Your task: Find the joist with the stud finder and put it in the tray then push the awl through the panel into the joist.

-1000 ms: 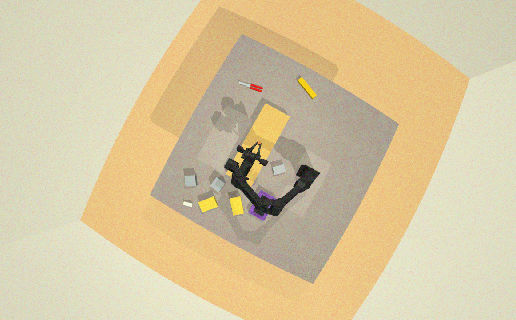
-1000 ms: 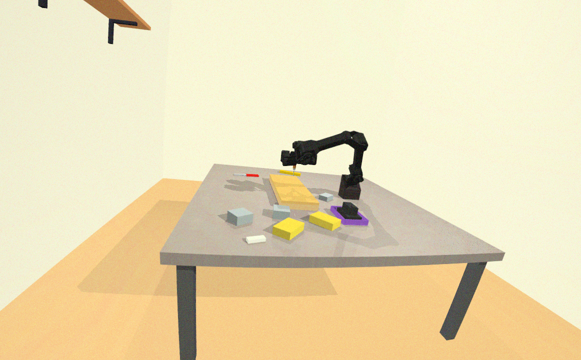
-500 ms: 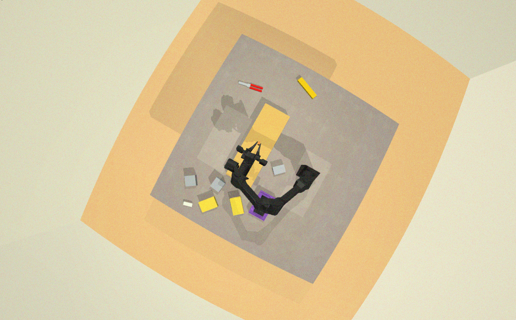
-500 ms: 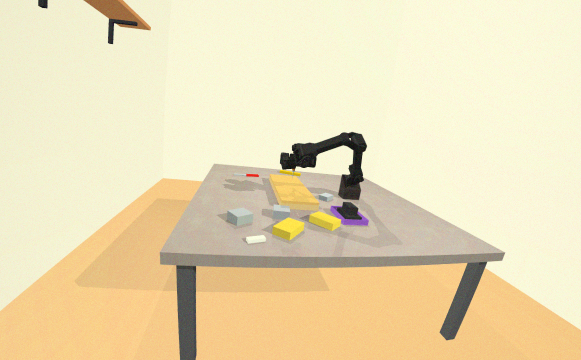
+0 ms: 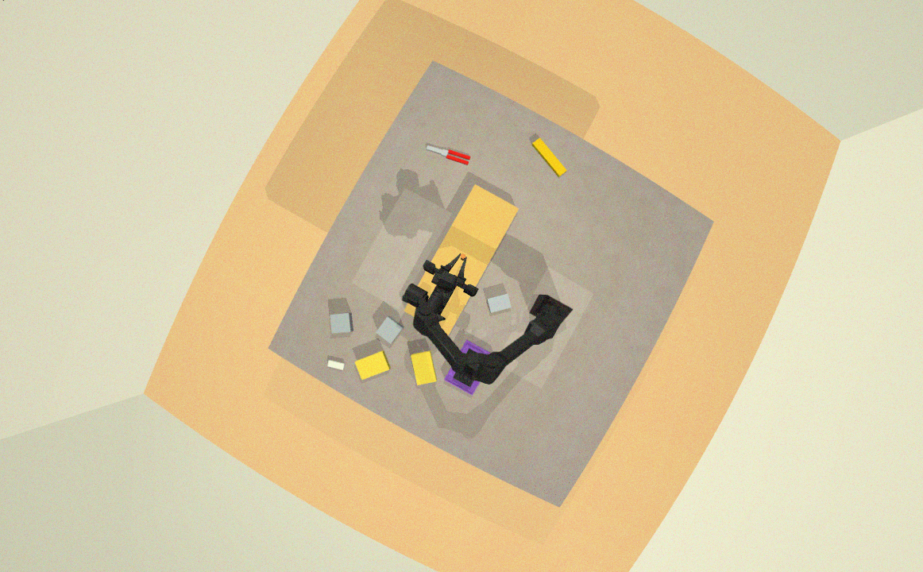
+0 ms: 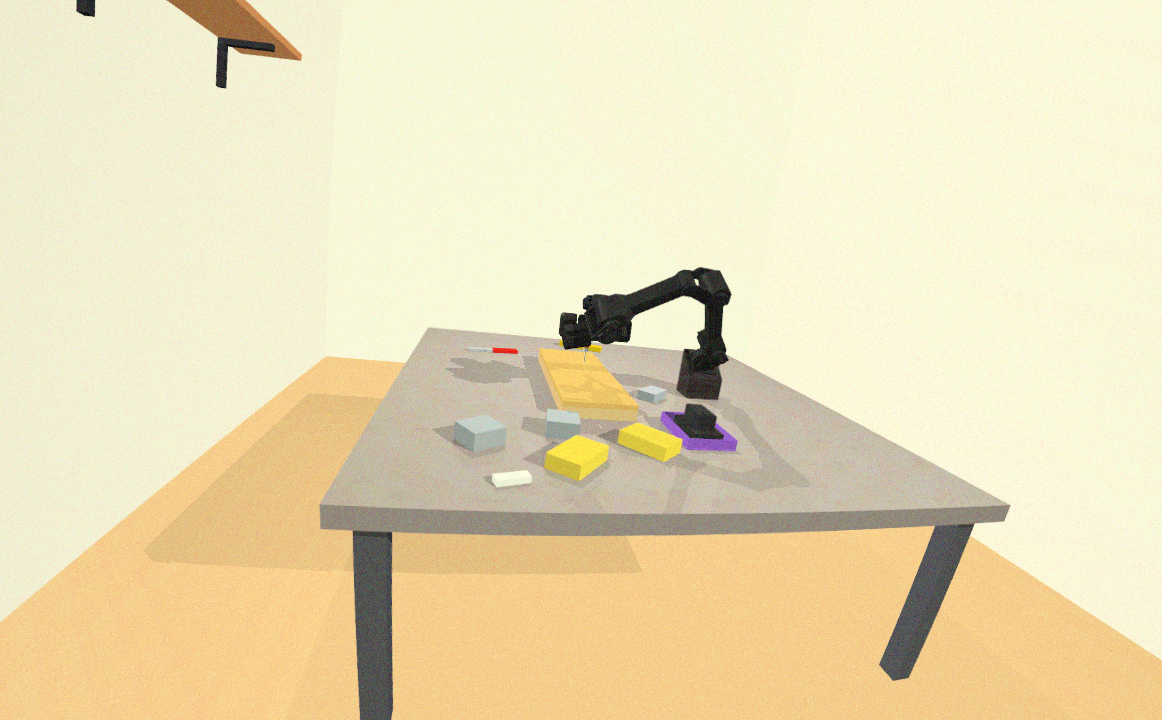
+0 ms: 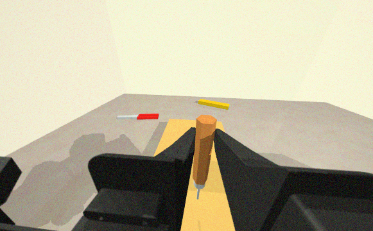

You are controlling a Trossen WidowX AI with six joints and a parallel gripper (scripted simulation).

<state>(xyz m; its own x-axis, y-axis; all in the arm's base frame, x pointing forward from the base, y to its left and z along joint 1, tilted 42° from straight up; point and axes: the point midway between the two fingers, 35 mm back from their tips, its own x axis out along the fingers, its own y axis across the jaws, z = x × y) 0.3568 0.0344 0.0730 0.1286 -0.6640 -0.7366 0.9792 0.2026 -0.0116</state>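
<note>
My gripper tip is now 6 cm above the awl. From my gripper tip the other things lie so: stud finder (31 cm to the left, 26 cm behind, 13 cm below); yellow bar (51 cm to the right, 17 cm below, 2 cm behind); purple tray (30 cm to the left, 26 cm behind, 16 cm below).
</note>
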